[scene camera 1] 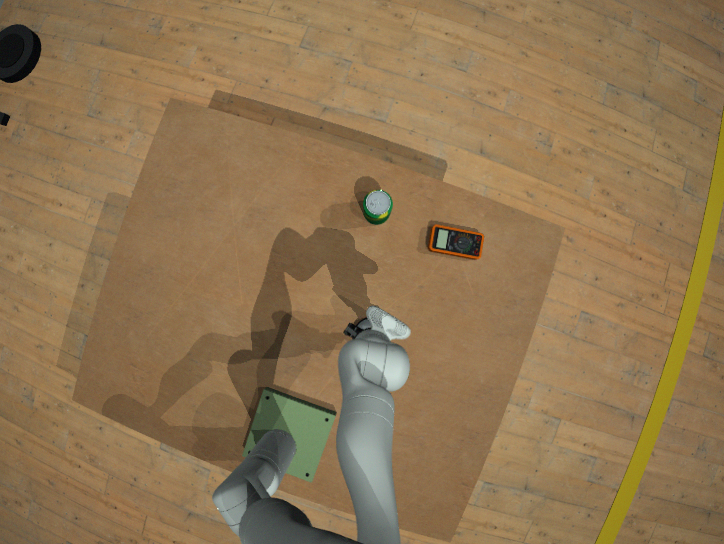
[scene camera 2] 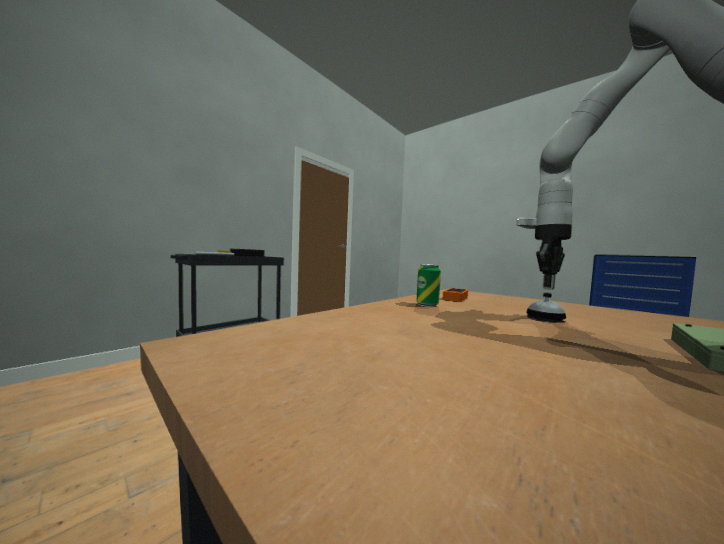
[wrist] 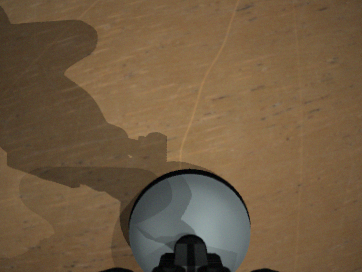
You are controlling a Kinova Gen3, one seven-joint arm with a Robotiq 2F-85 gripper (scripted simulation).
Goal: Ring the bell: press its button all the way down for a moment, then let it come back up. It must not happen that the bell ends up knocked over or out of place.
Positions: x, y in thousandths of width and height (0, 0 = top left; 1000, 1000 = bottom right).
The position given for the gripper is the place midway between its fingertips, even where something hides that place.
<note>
In view: the gripper (scene camera 2: 758, 532) and a bell (scene camera 2: 753, 571).
</note>
